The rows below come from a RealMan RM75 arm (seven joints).
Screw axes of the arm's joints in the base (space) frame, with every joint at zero. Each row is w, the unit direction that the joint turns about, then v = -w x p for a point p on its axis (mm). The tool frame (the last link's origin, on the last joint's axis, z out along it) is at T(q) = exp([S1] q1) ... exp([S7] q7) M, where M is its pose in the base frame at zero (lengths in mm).
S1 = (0, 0, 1, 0, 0, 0)
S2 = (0, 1, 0, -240.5, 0, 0)
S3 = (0, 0, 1, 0, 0, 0)
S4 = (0, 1, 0, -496.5, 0, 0)
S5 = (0, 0, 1, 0, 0, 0)
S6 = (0, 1, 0, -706.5, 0, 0)
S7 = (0, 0, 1, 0, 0, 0)
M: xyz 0 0 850.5 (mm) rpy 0 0 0 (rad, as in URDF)
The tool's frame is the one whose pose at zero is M.
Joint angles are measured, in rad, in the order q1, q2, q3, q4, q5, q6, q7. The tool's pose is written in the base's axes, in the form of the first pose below.
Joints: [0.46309 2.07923 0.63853 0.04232 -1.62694 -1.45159 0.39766]
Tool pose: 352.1 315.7 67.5 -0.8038 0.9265 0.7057
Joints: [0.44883 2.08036 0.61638 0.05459 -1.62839 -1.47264 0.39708]
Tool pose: 350.2 311.4 64.3 -0.8166 0.9276 0.7137
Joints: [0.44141 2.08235 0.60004 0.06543 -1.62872 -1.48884 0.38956]
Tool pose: 347.4 309.1 61.3 -0.8286 0.9255 0.7187
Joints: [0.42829 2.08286 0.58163 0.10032 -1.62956 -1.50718 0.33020]
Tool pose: 342.4 306.4 55.2 -0.8678 0.8999 0.6900
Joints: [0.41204 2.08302 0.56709 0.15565 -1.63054 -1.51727 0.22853]
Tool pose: 336.2 303.8 46.4 -0.9191 0.8595 0.6346
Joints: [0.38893 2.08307 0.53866 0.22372 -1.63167 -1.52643 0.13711]
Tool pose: 328.7 299.3 34.5 -0.9671 0.8385 0.5919
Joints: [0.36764 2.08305 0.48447 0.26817 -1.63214 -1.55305 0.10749]
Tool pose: 320.9 292.2 24.0 -1.0057 0.8449 0.5938
